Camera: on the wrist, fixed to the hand. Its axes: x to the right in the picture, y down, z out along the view.
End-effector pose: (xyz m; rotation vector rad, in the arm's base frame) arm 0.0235 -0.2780 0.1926 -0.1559 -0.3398 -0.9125
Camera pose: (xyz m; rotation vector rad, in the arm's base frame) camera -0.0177 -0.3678 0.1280 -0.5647 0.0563 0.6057
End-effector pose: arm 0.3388 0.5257 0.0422 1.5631 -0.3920 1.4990
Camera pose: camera 0.3618 0.6386 0.0168 -0.7605 1.9403 -2.2887
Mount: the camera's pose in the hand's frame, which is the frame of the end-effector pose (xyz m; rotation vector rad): 0.0211 -0.0878 -0.0760 -0.3063 0.0696 1.5785
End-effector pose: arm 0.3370 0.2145 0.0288 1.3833 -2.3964 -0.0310
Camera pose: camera 0.4255 0.1638 0.0883 -0.7867 -2.5570 0.0620
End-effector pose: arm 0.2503 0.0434 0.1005 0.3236 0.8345 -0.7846
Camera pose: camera 0.1540 0.0145 0.0387 0.5941 0.5093 0.8185
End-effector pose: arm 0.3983 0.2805 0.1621 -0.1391 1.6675 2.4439
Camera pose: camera 0.3934 0.2430 0.0503 -0.7740 -0.7406 -1.6827
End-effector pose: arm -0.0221 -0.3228 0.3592 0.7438 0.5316 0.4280
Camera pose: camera -0.0349 -0.3301 0.2421 0.7260 -0.1839 1.9488
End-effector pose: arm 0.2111 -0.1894 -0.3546 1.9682 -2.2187 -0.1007
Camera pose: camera 0.3079 -0.2163 -0.2926 -0.2216 -2.7313 -0.1220
